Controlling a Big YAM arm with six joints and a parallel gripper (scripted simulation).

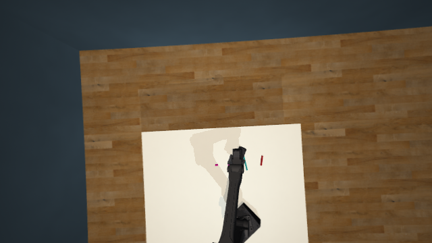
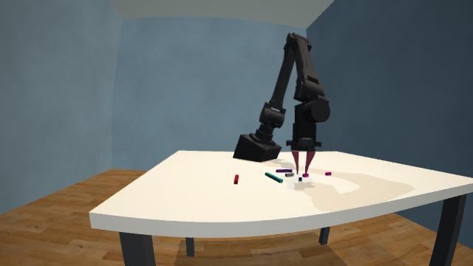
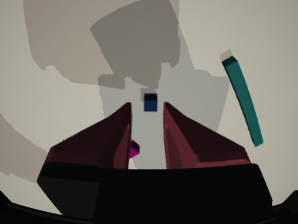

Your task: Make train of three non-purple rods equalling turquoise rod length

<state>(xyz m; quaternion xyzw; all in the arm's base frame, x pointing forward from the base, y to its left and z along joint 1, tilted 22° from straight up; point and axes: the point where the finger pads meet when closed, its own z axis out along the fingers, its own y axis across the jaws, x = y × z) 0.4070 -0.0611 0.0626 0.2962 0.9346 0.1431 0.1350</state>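
Right now the blue rod is 20 mm below my hand. From my hand the other things lie so: turquoise rod: 60 mm behind, 70 mm to the right, 20 mm below; grey rod: 70 mm behind, 20 mm below; purple rod: 120 mm behind, 10 mm to the left, 20 mm below.
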